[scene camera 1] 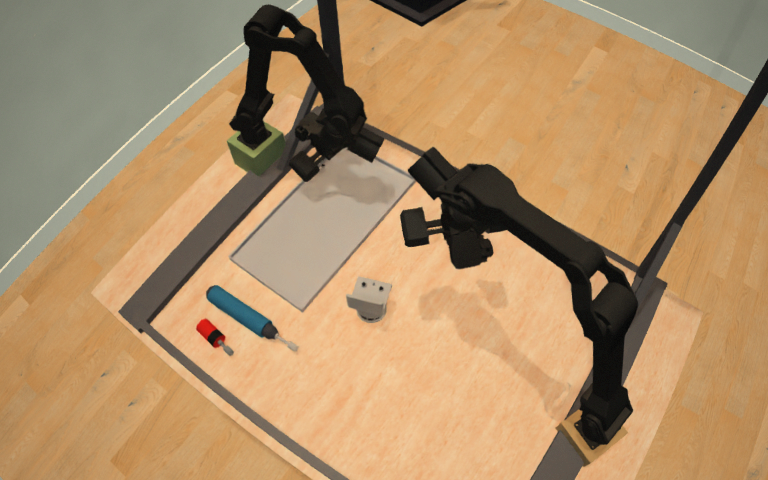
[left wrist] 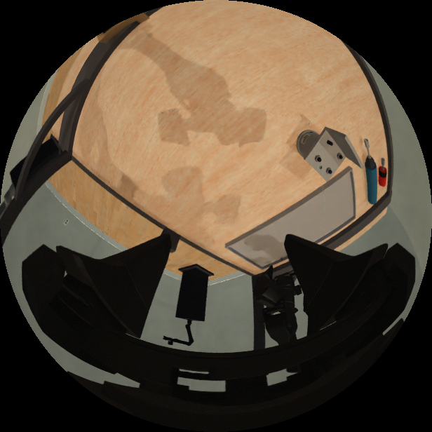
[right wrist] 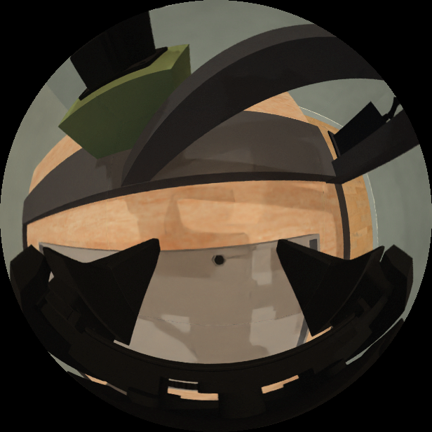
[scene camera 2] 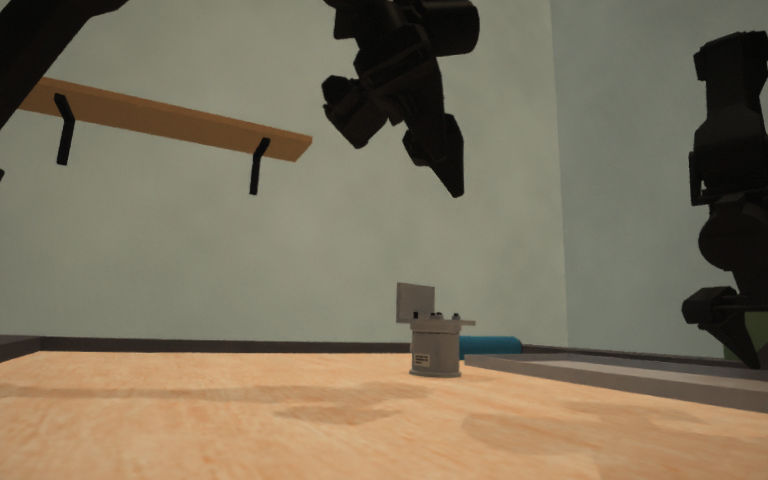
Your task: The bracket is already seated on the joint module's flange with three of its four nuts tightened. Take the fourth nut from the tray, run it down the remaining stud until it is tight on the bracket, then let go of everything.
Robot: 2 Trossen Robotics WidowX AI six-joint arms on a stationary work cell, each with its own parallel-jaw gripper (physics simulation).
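Frame: origin at the left arm's base, x right, y ahead, z up, level; centimetres.
Seen in the pictures: left gripper, fingertip midpoint: (scene camera 2: 451, 180); right gripper, fingertip midpoint: (scene camera 1: 319, 161); left arm's base at its link origin: (scene camera 1: 595, 427); right arm's base at its link origin: (scene camera 1: 254, 136).
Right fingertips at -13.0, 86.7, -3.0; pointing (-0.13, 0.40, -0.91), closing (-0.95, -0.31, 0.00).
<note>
Pixels of each thing's middle, then the offset from my right fingertips to it, as dx, dy, dz.
- grey tray at the middle of its body: (scene camera 2: 642, 373) (scene camera 1: 324, 217) -6.5, -14.9, -0.7
- grey bracket at the middle of its body: (scene camera 2: 436, 306) (scene camera 1: 369, 291) -8.8, -39.9, +6.7
- upright joint module at the middle of its body: (scene camera 2: 435, 343) (scene camera 1: 370, 301) -8.8, -39.9, +2.2
- blue screwdriver at the middle of its body: (scene camera 2: 468, 348) (scene camera 1: 250, 319) -31.9, -29.9, +0.4
The nut (right wrist: 218, 259) lies on the grey tray (scene camera 1: 303, 271) (scene camera 2: 617, 377) (left wrist: 320, 210) (right wrist: 200, 300), near its upper edge in the right wrist view. My right gripper (scene camera 1: 321, 163) (right wrist: 219, 246) is open and empty above that end of the tray; the nut shows between its spread fingers but is not held. The grey bracket (scene camera 1: 365, 306) (scene camera 2: 415, 302) (left wrist: 327, 156) sits on the upright joint module (scene camera 2: 438, 353) (left wrist: 303, 142). Three dark nuts show on its plate in the left wrist view, with a darker spot near the upright flap. My left gripper (scene camera 1: 436, 236) (left wrist: 229, 240) is open and empty, high above the table.
A blue screwdriver (scene camera 1: 237, 310) (scene camera 2: 489, 346) (left wrist: 371, 182) and a short red one (scene camera 1: 210, 332) (left wrist: 382, 176) lie beyond the tray. Dark frame rails (scene camera 1: 198, 249) edge the table. The right arm's green base block (scene camera 1: 256, 152) (right wrist: 127, 115) stands near its gripper. A wall shelf (scene camera 2: 169, 121) hangs behind.
</note>
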